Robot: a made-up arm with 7 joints.
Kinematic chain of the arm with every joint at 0, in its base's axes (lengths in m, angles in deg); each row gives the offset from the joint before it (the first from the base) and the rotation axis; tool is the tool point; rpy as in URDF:
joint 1: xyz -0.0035 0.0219 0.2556 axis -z
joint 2: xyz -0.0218 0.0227 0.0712 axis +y
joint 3: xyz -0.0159 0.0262 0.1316 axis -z
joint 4: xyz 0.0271 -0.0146 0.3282 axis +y
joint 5: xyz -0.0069 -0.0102 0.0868 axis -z
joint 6: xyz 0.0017 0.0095 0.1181 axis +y
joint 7: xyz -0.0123 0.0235 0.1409 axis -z
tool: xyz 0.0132 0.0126 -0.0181 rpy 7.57 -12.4 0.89
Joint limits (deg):
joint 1: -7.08..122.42
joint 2: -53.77..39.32
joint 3: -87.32..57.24
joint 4: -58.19..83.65
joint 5: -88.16..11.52
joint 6: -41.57..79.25
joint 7: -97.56..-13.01
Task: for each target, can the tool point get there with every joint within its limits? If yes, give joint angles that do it. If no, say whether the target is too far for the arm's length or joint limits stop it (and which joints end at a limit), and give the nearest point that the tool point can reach.
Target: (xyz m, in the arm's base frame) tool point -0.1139 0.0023 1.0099
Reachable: yes | joints 7.47 4.48 -73.27 -40.97 -47.00 69.92 -33.48
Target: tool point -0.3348 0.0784 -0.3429
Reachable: no: joint limits stop it (at a limit: joint 2, joint 4, joint 6, joint 7) | nearest point -0.5988 0.1234 0.3945 | short by 0.785 m
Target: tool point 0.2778 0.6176 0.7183
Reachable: yes | joints 108.48 -46.17 -10.29 -33.04 -38.32 32.44 -21.46
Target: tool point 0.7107 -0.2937 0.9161
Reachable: no: too far | nearest point 0.5318 -0.2146 0.8221 | short by 0.217 m
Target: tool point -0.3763 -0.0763 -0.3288
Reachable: no: joint limits stop it (at a limit: joint 1, joint 2, joint 4, joint 6, joint 7) | nearest point -0.6017 -0.0408 0.3964 | short by 0.760 m
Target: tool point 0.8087 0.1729 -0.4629
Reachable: no: too far | nearest point 0.4851 0.1127 0.4447 | short by 0.965 m
